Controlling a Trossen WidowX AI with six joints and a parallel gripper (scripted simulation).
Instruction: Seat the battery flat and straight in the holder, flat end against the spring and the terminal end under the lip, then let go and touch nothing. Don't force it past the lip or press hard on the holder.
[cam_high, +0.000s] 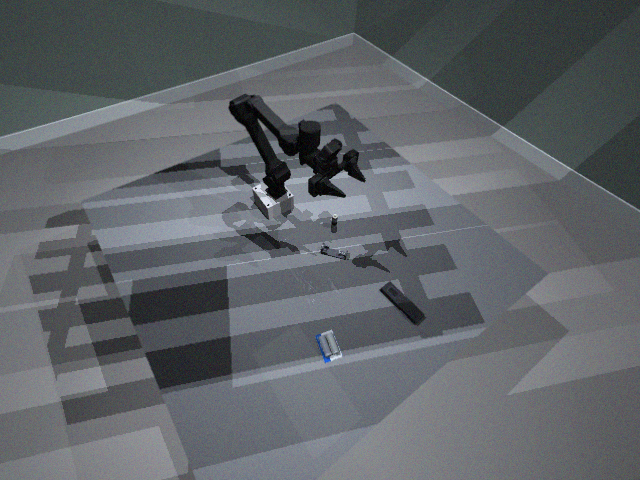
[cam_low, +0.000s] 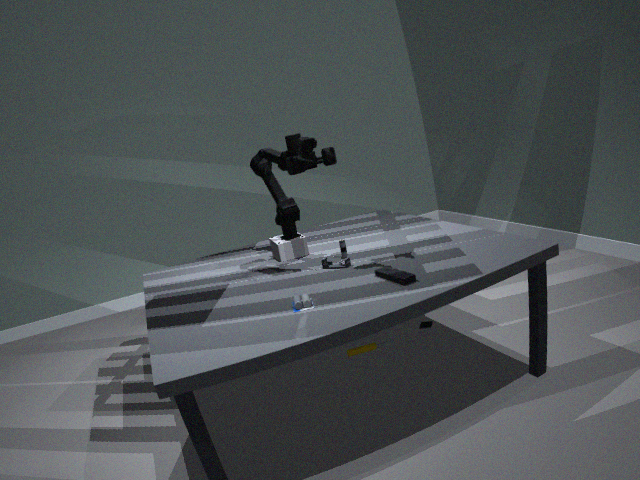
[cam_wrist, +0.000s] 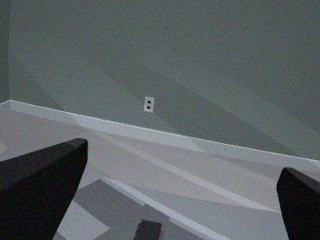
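My gripper tip is now 13 cm past the battery, 9 cm to the right of it and 34 cm above it. The rest, counted from my gripper tip: flat black block 26 cm ahead, 1 cm to the left, 36 cm below.
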